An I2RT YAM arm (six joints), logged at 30 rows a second.
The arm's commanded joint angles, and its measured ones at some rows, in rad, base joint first. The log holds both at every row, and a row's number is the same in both.
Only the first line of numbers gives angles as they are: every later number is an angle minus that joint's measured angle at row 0.
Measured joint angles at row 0: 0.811, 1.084, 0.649, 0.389, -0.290, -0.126
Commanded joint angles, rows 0 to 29: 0.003, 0.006, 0.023, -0.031, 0.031, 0.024; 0.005, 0.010, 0.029, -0.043, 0.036, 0.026; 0.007, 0.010, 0.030, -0.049, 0.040, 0.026; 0.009, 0.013, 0.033, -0.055, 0.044, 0.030; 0.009, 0.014, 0.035, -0.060, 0.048, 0.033; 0.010, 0.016, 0.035, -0.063, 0.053, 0.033; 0.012, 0.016, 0.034, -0.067, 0.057, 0.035; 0.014, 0.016, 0.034, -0.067, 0.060, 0.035; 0.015, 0.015, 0.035, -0.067, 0.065, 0.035; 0.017, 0.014, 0.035, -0.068, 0.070, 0.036; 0.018, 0.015, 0.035, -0.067, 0.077, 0.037; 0.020, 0.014, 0.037, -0.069, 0.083, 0.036; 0.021, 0.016, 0.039, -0.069, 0.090, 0.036; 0.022, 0.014, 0.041, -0.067, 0.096, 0.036; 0.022, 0.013, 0.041, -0.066, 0.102, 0.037; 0.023, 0.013, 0.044, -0.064, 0.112, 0.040; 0.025, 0.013, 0.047, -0.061, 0.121, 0.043; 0.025, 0.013, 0.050, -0.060, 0.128, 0.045; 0.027, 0.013, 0.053, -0.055, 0.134, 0.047; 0.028, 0.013, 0.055, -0.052, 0.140, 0.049; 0.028, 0.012, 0.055, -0.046, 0.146, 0.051; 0.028, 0.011, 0.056, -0.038, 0.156, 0.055; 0.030, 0.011, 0.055, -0.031, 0.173, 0.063; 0.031, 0.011, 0.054, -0.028, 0.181, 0.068; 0.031, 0.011, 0.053, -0.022, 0.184, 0.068; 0.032, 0.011, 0.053, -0.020, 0.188, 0.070; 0.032, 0.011, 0.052, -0.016, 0.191, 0.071; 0.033, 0.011, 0.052, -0.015, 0.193, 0.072; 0.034, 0.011, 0.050, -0.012, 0.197, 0.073; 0.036, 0.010, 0.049, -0.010, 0.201, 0.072
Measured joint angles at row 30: 0.033, 0.015, 0.047, -0.065, 0.161, 0.059
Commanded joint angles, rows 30 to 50: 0.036, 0.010, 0.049, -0.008, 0.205, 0.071; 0.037, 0.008, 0.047, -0.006, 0.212, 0.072; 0.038, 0.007, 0.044, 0.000, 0.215, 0.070; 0.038, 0.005, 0.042, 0.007, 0.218, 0.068; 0.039, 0.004, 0.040, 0.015, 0.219, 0.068; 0.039, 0.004, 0.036, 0.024, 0.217, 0.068; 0.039, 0.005, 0.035, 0.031, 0.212, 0.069; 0.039, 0.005, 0.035, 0.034, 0.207, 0.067; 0.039, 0.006, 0.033, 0.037, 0.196, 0.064; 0.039, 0.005, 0.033, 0.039, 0.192, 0.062; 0.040, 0.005, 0.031, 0.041, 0.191, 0.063; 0.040, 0.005, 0.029, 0.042, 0.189, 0.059; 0.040, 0.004, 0.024, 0.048, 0.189, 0.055; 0.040, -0.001, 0.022, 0.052, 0.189, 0.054; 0.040, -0.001, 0.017, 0.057, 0.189, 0.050; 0.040, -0.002, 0.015, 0.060, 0.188, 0.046; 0.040, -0.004, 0.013, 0.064, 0.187, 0.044; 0.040, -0.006, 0.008, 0.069, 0.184, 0.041; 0.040, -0.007, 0.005, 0.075, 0.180, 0.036; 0.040, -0.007, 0.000, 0.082, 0.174, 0.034; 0.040, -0.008, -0.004, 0.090, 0.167, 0.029
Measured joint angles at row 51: 0.041, -0.003, 0.002, 0.010, 0.177, 0.045
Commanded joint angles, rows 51 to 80: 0.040, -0.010, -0.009, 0.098, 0.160, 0.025; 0.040, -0.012, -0.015, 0.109, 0.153, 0.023; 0.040, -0.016, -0.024, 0.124, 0.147, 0.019; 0.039, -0.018, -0.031, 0.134, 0.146, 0.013; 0.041, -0.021, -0.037, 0.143, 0.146, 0.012; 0.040, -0.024, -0.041, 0.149, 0.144, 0.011; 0.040, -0.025, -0.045, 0.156, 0.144, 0.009; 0.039, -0.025, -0.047, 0.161, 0.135, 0.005; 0.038, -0.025, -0.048, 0.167, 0.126, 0.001; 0.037, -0.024, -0.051, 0.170, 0.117, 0.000; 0.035, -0.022, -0.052, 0.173, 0.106, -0.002; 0.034, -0.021, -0.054, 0.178, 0.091, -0.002; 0.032, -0.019, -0.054, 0.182, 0.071, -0.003; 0.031, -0.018, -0.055, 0.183, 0.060, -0.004; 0.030, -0.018, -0.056, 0.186, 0.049, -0.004; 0.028, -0.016, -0.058, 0.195, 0.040, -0.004; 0.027, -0.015, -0.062, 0.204, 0.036, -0.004; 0.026, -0.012, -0.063, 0.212, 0.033, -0.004; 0.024, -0.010, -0.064, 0.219, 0.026, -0.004; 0.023, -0.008, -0.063, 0.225, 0.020, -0.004; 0.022, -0.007, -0.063, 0.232, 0.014, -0.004; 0.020, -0.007, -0.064, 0.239, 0.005, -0.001; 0.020, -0.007, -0.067, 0.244, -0.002, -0.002; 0.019, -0.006, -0.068, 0.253, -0.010, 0.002; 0.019, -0.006, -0.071, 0.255, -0.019, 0.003; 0.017, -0.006, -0.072, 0.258, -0.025, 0.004; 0.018, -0.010, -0.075, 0.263, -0.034, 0.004; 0.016, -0.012, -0.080, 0.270, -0.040, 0.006; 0.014, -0.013, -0.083, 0.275, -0.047, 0.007; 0.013, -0.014, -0.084, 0.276, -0.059, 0.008
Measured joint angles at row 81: 0.017, -0.008, -0.080, 0.207, -0.018, 0.005
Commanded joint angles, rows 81 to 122: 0.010, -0.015, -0.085, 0.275, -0.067, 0.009; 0.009, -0.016, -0.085, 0.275, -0.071, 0.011; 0.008, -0.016, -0.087, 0.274, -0.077, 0.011; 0.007, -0.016, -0.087, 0.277, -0.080, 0.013; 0.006, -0.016, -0.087, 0.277, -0.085, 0.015; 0.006, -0.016, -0.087, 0.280, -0.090, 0.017; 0.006, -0.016, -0.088, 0.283, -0.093, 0.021; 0.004, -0.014, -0.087, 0.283, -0.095, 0.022; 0.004, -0.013, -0.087, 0.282, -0.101, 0.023; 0.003, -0.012, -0.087, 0.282, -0.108, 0.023; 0.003, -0.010, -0.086, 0.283, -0.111, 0.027; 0.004, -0.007, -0.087, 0.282, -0.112, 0.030; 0.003, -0.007, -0.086, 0.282, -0.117, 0.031; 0.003, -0.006, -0.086, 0.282, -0.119, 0.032; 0.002, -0.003, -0.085, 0.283, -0.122, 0.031; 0.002, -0.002, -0.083, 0.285, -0.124, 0.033; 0.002, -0.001, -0.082, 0.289, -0.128, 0.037; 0.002, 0.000, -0.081, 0.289, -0.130, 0.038; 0.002, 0.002, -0.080, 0.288, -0.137, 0.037; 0.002, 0.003, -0.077, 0.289, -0.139, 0.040; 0.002, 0.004, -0.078, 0.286, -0.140, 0.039; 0.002, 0.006, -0.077, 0.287, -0.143, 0.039; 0.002, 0.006, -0.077, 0.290, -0.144, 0.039; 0.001, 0.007, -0.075, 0.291, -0.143, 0.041; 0.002, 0.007, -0.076, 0.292, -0.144, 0.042; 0.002, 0.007, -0.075, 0.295, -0.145, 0.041; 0.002, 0.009, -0.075, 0.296, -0.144, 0.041; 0.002, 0.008, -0.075, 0.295, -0.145, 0.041; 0.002, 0.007, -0.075, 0.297, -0.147, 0.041; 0.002, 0.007, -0.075, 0.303, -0.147, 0.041; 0.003, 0.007, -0.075, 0.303, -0.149, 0.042; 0.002, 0.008, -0.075, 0.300, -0.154, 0.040; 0.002, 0.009, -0.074, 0.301, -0.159, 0.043; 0.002, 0.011, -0.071, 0.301, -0.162, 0.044; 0.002, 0.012, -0.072, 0.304, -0.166, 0.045; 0.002, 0.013, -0.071, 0.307, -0.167, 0.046; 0.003, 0.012, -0.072, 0.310, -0.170, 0.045; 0.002, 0.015, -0.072, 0.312, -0.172, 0.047; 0.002, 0.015, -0.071, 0.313, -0.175, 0.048; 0.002, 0.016, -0.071, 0.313, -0.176, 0.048; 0.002, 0.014, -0.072, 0.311, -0.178, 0.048; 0.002, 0.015, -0.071, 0.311, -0.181, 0.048
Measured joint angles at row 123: 0.001, 0.015, -0.082, 0.259, -0.166, 0.040
